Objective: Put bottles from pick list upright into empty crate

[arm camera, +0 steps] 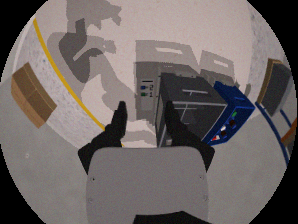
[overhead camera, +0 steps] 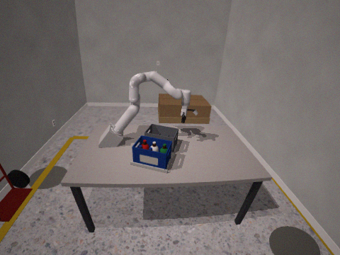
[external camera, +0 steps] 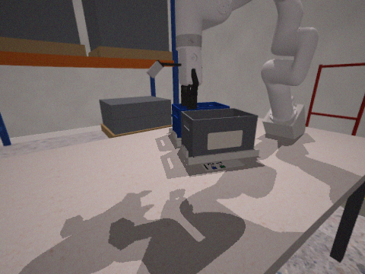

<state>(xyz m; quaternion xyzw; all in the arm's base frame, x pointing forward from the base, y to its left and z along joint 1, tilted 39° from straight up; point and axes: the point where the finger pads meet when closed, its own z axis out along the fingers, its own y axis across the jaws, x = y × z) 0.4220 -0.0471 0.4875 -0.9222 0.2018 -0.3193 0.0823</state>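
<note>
Right now the blue crate is 32 cm behind my hand, 28 cm to the right of it and 17 cm below it. The rest, counted from my hand: pick list 25 cm below, 13 cm behind, 5 cm to the left; then green-label bottle 27 cm to the right, 22 cm behind, 16 cm below; then grey crate 21 cm behind, 17 cm below, 6 cm to the right.
</note>
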